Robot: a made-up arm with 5 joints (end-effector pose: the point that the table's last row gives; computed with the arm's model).
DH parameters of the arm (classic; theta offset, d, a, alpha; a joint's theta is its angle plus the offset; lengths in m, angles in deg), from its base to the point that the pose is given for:
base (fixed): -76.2 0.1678 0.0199 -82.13
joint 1: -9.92 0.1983 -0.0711 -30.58
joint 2: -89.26 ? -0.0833 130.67
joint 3: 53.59 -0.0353 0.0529 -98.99
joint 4: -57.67 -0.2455 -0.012 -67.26
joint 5: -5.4 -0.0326 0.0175 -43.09
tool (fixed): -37.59 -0.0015 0 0
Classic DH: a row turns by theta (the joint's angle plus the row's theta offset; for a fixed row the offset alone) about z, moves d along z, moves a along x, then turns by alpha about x.
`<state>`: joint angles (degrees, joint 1 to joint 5).
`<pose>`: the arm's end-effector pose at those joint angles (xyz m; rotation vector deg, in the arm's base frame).
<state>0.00 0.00 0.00 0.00 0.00</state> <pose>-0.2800 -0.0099 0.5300 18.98 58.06 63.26</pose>
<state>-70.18 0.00 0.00 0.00 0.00</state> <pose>-0.3123 0.3137 0.1987 -38.12 67.24 14.76</pose>
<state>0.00 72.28 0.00 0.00 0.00</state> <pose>-0.3147 -0.1263 0.4046 87.45 16.66 64.18</pose>
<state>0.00 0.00 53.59 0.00 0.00</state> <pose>-0.1493 0.1582 0.4527 1.10 108.87 39.27</pose>
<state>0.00 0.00 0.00 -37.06 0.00</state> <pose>-0.2713 -0.0286 0.5287 -8.51 64.08 91.68</pose>
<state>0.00 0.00 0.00 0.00 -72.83</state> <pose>-0.2790 -0.0234 0.5142 -53.48 69.51 32.28</pose>
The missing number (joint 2, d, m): -0.4554
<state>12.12 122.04 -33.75 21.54 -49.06</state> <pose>-0.4424 -0.0218 0.3431 137.50 4.52 18.97</pose>
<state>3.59 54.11 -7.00 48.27 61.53</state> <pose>-0.3117 -0.1484 0.4502 141.83 -40.98 12.27</pose>
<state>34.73 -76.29 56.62 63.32 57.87</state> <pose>-0.2158 0.0994 0.3546 9.51 28.81 25.62</pose>
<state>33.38 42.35 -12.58 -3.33 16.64</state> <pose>-0.2868 -0.2871 0.3859 107.39 0.84 77.91</pose>
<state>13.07 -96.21 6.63 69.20 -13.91</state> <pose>-0.3315 0.1215 0.4117 -40.36 38.90 3.34</pose>
